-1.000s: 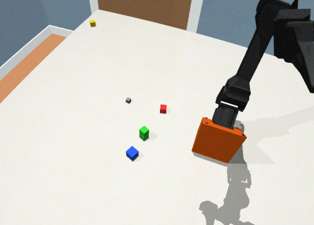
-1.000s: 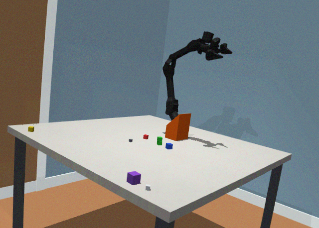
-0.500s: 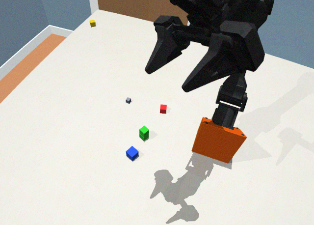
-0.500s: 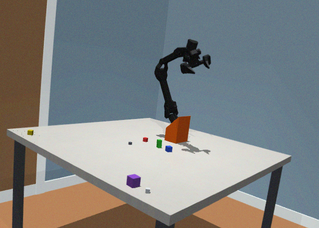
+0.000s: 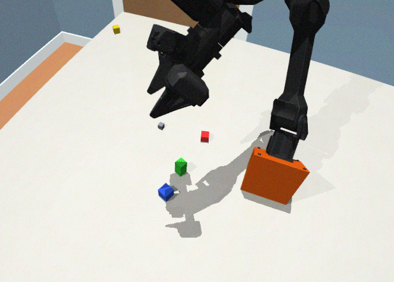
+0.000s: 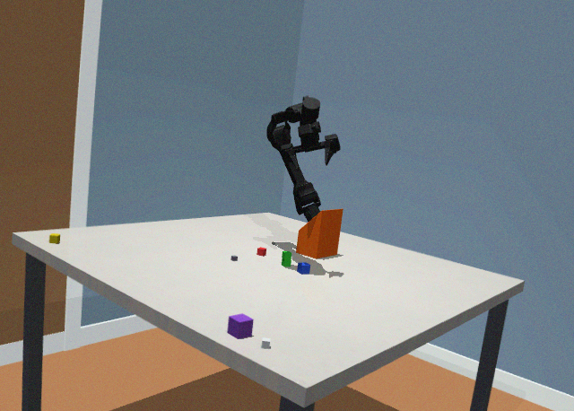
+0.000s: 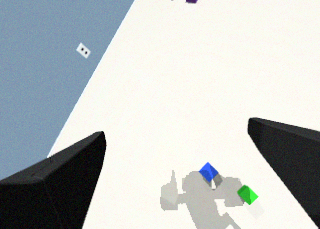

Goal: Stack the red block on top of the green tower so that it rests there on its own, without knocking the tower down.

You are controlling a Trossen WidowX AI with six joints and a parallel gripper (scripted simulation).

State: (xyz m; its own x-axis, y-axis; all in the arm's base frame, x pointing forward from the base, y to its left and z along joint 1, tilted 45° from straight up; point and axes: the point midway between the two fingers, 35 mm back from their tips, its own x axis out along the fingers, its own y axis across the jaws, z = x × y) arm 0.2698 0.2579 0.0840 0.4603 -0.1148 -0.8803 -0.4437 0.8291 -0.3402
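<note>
My gripper tip is now 330 mm above the red block, 220 mm to the left of it and 60 mm past it. The rest, counted from my gripper tip: small grey block (340 mm below, 210 mm to the right, 80 mm ahead); then blue block (330 mm below, 20 mm behind); then purple block (520 mm ahead, 320 mm below, 230 mm to the left).
</note>
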